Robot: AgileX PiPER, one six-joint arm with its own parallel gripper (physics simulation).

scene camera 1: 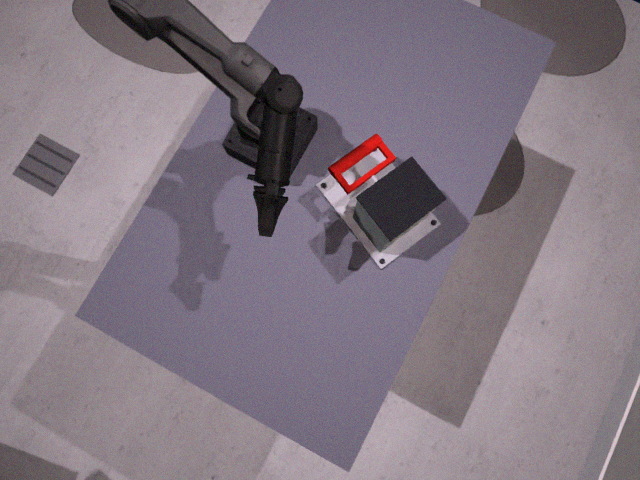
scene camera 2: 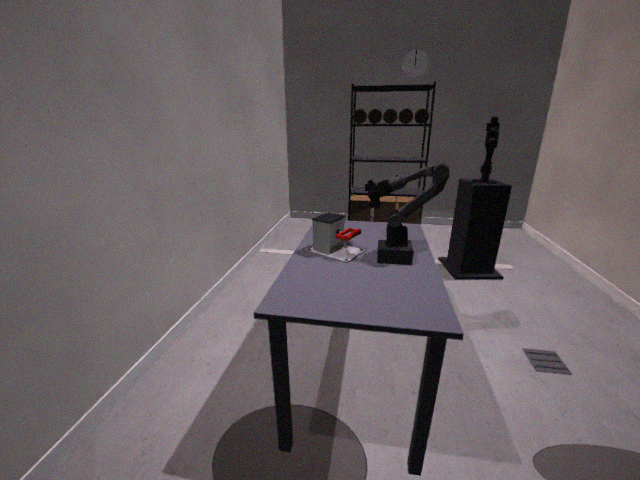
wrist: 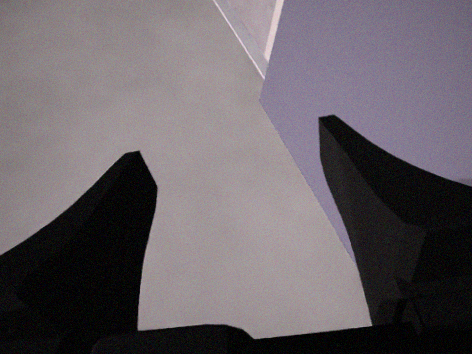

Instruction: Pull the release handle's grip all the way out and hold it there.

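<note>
The release handle's red rectangular grip (scene camera 1: 355, 156) (scene camera 2: 345, 237) stands beside a grey-green box with a dark top (scene camera 1: 402, 198) (scene camera 2: 327, 235), on the side facing the arm's base. The box is fixed on a white plate (scene camera 1: 332, 192) (scene camera 2: 338, 254) with dark bolts. How far out the grip stands is hard to tell. My gripper (scene camera 1: 265, 235) (scene camera 2: 373, 204) (wrist: 231, 154) is open and empty, in the air above the table, apart from the grip. In the wrist view its two dark fingers stand wide apart; the handle does not show there.
The blue-grey table (scene camera 1: 248, 330) (scene camera 2: 361, 294) carries the handle unit and my arm's dark base (scene camera 1: 305, 126) (scene camera 2: 395, 252). Beyond the table stand a black shelf rack (scene camera 2: 392, 87) and, at the right, a dark pedestal (scene camera 2: 478, 227) with another arm (scene camera 2: 488, 149) on it.
</note>
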